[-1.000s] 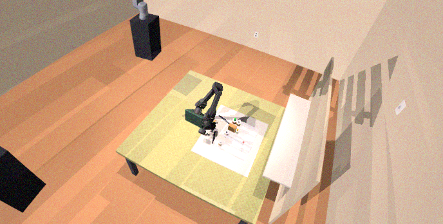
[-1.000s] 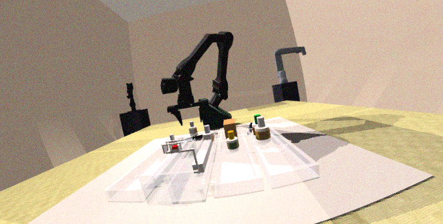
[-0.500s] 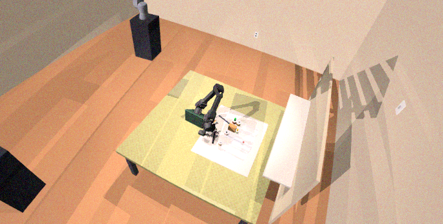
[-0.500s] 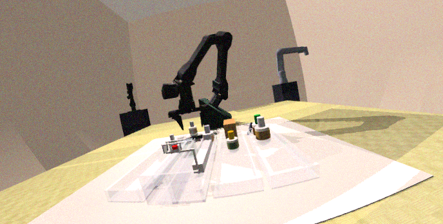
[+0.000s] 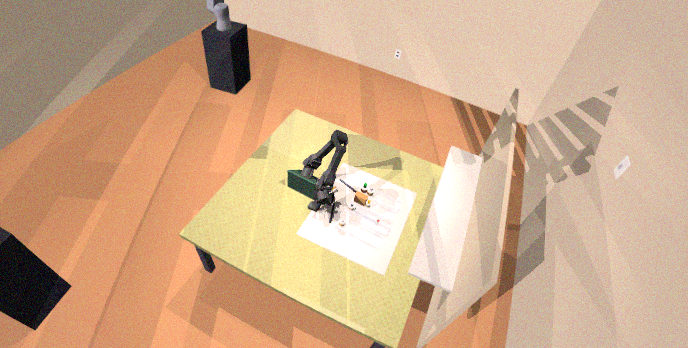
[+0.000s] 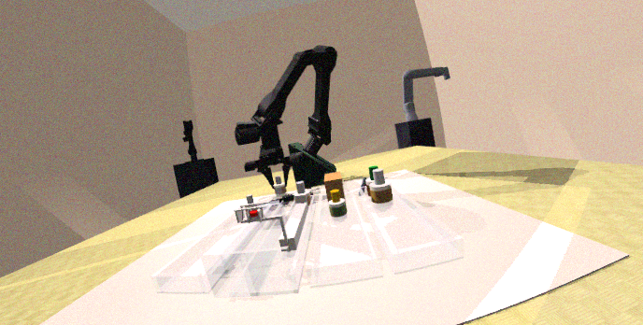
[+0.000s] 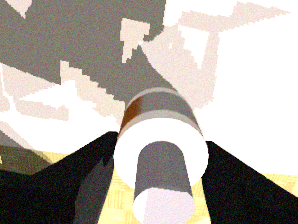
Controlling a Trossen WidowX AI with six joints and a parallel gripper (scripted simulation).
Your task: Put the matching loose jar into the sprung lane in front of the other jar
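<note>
Now: gripper tip 220 mm short of the brown box, 140 mm to the right of it and 10 mm below it. From my gripper tip the other things lie so: red block (360 mm ahead, 50 mm above).
</note>
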